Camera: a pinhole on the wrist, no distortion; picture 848 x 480 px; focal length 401.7 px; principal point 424.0 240.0 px. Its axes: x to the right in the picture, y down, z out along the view. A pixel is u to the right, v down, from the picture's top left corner.
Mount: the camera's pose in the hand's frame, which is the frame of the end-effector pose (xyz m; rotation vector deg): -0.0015 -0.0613 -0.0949 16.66 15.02 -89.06
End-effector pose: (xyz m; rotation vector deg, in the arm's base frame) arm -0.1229 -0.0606 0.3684 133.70 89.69 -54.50
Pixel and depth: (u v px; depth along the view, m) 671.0 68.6 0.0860
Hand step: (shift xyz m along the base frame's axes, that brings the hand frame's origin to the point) -0.1197 0.0459 0.0772
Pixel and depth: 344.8 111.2 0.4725
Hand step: -0.3136 -0.2440 -0.1722
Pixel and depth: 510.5 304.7 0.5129
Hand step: -0.4265 0.0378 -0.2477
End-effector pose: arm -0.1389 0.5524 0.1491 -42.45 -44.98 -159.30
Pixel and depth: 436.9 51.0 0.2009
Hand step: 0.0859 0.1648 -0.0447
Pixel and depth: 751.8 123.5 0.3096
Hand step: 0.0157 0.4020 -0.1508
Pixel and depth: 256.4 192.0 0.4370
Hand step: 0.2001 0.2344 0.2297
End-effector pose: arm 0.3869 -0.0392 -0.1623 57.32 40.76 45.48
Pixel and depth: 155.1 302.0 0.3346
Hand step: 0.2572 -0.0851 0.1342
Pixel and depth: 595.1 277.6 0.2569
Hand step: 0.1596 -0.1141 -0.1938
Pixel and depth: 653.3 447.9 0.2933
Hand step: 0.2563 -0.0366 -0.2690
